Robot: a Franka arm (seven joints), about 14 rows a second.
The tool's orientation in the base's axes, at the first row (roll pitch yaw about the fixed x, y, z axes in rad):
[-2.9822 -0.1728 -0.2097]
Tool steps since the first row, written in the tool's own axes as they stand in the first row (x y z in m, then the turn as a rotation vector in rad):
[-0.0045 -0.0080 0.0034 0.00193 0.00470 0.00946]
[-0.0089 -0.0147 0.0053 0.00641 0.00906 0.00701]
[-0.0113 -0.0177 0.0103 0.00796 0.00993 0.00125]
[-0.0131 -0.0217 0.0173 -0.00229 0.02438 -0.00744]
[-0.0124 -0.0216 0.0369 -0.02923 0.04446 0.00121]
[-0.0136 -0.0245 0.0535 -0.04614 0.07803 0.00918]
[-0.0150 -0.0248 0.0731 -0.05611 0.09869 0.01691]
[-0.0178 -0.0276 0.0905 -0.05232 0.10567 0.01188]
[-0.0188 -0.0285 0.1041 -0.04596 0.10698 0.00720]
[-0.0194 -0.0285 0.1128 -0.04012 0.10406 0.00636]
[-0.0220 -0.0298 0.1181 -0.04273 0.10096 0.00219]
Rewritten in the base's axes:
[-0.0022 0.0091 -0.0028 0.00290 -0.00383 -0.00960]
[-0.0049 0.0167 -0.0044 0.00595 -0.00927 -0.00713]
[-0.0057 0.0207 -0.0092 0.00614 -0.01113 -0.00140]
[-0.0053 0.0258 -0.0157 -0.00805 -0.02410 0.00303]
[-0.0007 0.0279 -0.0346 -0.03587 -0.03705 -0.01315]
[0.0019 0.0330 -0.0505 -0.05658 -0.06523 -0.02906]
[0.0045 0.0359 -0.0698 -0.06835 -0.08233 -0.04153]
[0.0058 0.0413 -0.0868 -0.06694 -0.09049 -0.03707]
[0.0077 0.0440 -0.1000 -0.06198 -0.09363 -0.03163]
[0.0089 0.0452 -0.1086 -0.05600 -0.09209 -0.02935]
[0.0076 0.0476 -0.1140 -0.05879 -0.08905 -0.02526]

